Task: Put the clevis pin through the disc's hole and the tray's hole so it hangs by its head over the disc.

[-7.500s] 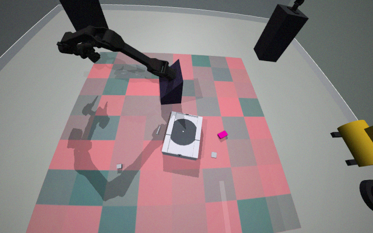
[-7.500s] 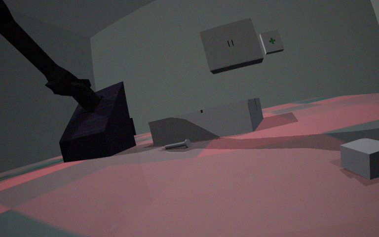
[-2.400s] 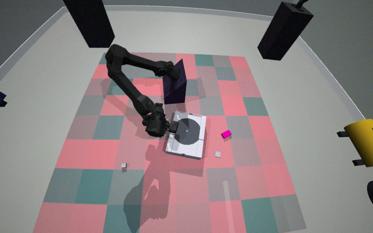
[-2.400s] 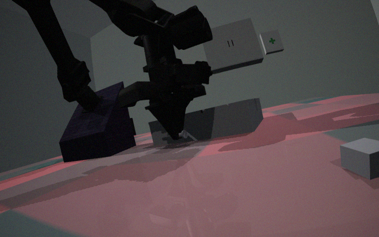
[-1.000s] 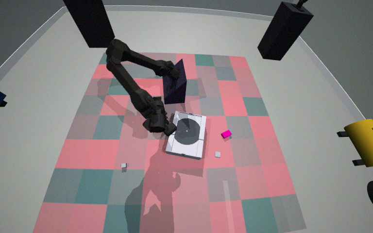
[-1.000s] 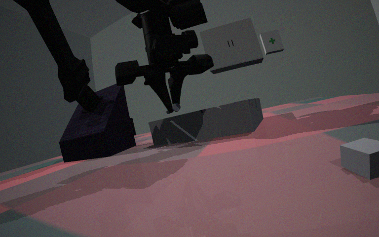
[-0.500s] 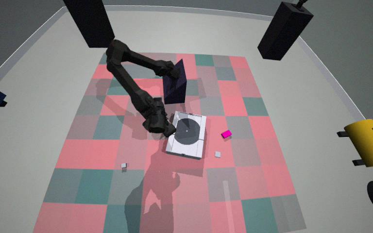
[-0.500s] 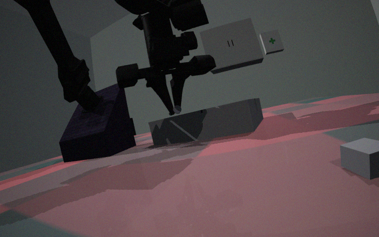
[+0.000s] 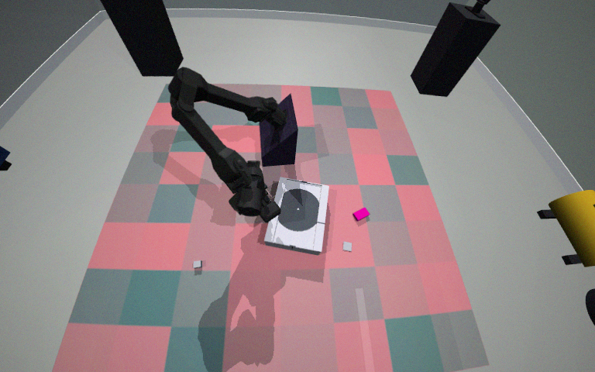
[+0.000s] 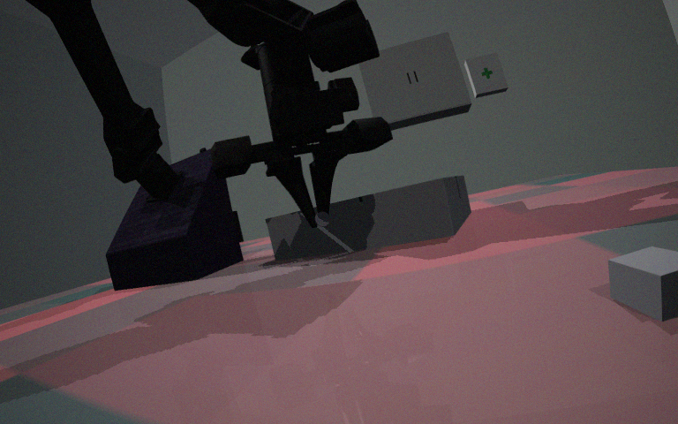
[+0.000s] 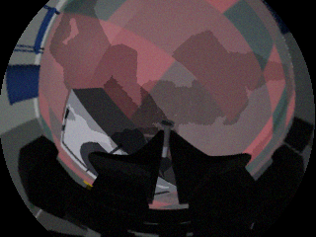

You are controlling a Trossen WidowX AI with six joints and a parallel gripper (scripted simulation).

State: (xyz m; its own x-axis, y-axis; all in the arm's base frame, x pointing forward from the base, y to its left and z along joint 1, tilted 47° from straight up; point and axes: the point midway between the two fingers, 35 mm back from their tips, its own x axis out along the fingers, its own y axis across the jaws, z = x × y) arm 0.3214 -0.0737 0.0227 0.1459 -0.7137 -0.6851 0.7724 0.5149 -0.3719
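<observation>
The dark aluminium disc is 140 mm to the left of my gripper tip, 20 mm ahead of it and 20 mm above it. The rest, counted from my gripper tip: steel clevis pin 10 mm to the left, 10 mm behind, 10 mm above; grey cube 200 mm ahead, 190 mm to the right, 30 mm below; steel tray 140 mm to the left, 30 mm ahead.
</observation>
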